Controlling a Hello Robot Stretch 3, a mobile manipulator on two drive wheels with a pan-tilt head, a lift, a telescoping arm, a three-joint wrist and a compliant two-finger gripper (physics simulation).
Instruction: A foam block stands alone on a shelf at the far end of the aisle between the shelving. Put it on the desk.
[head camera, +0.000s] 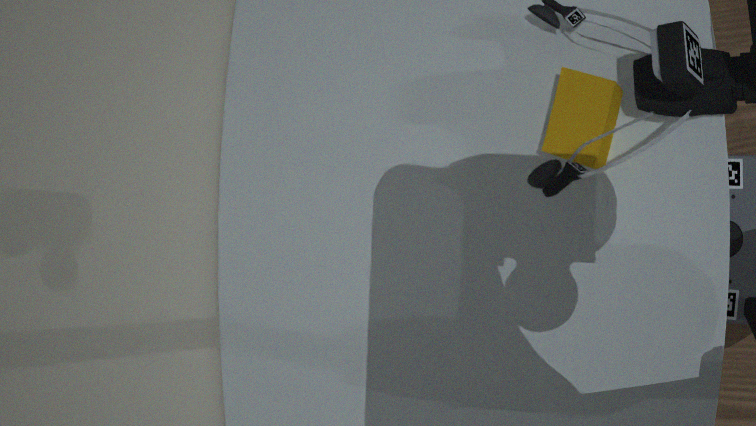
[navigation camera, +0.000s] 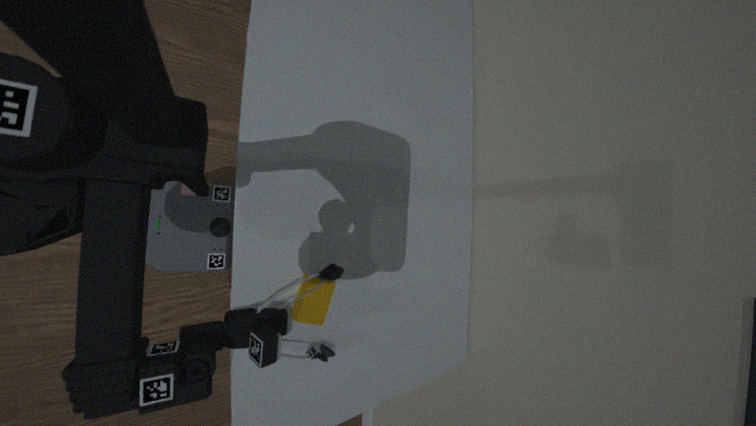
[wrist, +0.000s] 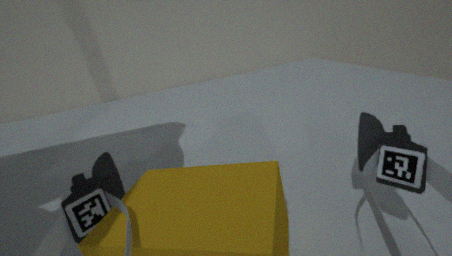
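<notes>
The yellow foam block lies flat on the white desk top, near the desk edge on the robot's side. My gripper is open, with its fingers spread wide on either side of the block. One finger is close against the block, at the left in the wrist view; whether it touches cannot be told. A wide gap separates the other finger from the block. The near end of the block is cut off in the wrist view. The shelf does not show.
A beige wall stands along the far side of the desk. The robot's grey base is on the wooden floor beside the near edge. The robot's shadow falls across the desk. A dark upright object shows at the right edge of the navigation view.
</notes>
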